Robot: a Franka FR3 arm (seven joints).
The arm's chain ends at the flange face. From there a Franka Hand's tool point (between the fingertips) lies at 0.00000 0.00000 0.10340 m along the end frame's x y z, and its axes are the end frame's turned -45 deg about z.
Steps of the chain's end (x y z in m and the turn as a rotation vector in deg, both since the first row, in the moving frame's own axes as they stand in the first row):
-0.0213 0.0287 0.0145 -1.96 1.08 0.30
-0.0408 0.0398 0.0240 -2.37 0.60 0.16
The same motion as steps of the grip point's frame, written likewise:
-0.0365 0.0091 0.0144 -2.15 -0.62 0.30
-0.0593 0.0031 0.0239 -2.10 -1.25 0.16

